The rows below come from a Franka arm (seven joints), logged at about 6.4 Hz.
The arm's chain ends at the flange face. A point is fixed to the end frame.
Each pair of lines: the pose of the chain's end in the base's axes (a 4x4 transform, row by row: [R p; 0 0 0 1], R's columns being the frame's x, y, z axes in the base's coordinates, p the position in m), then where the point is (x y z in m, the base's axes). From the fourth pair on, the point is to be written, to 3 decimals.
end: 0.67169 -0.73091 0.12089 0.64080; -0.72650 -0.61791 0.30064 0.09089; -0.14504 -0.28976 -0.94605 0.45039; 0 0 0 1
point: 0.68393 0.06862 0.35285
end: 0.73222 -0.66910 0.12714 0.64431; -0.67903 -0.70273 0.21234 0.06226; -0.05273 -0.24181 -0.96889 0.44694; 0 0 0 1
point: 0.69225 0.03390 0.35330
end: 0.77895 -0.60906 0.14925 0.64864; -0.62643 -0.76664 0.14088 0.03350; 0.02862 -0.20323 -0.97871 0.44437; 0 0 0 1
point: 0.70199 0.00109 0.35507
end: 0.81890 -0.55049 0.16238 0.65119; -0.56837 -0.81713 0.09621 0.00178; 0.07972 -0.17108 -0.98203 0.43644; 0 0 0 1
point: 0.709 -0.032 0.350
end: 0.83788 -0.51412 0.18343 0.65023; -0.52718 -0.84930 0.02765 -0.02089; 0.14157 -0.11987 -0.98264 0.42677; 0 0 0 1
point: 0.711 -0.059 0.345
